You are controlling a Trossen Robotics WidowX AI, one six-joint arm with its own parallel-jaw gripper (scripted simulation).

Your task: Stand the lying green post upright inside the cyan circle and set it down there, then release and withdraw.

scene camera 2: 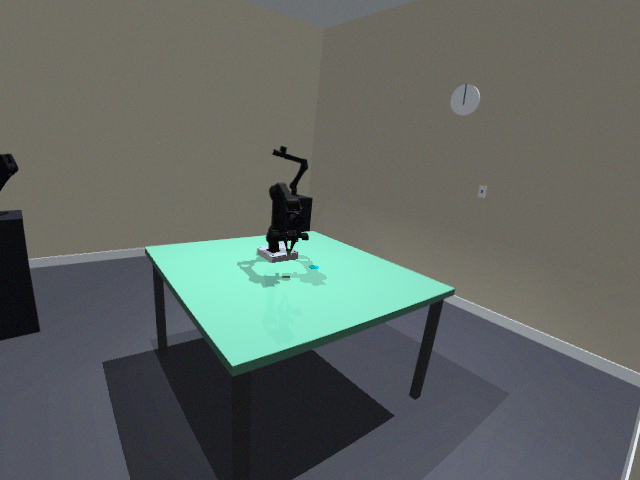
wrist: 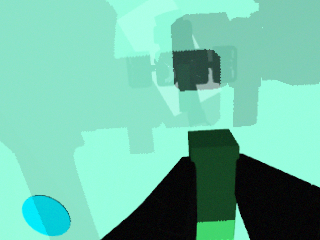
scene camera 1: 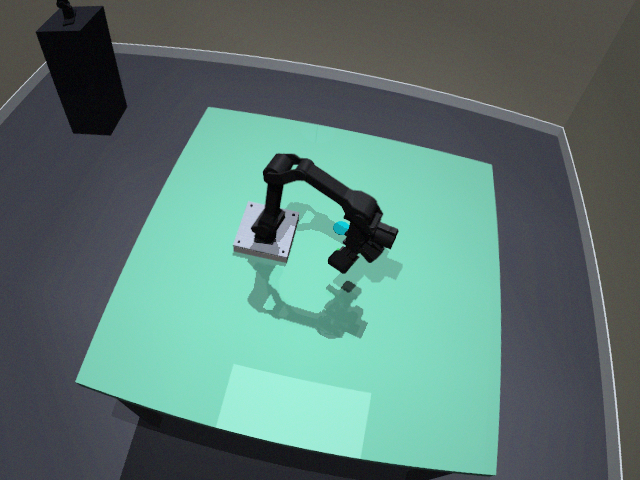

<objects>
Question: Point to a cyan circle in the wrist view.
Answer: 37,210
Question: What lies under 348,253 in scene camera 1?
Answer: The gripper.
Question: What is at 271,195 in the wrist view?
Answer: The gripper.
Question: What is the gripper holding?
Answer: A green post.
</objects>
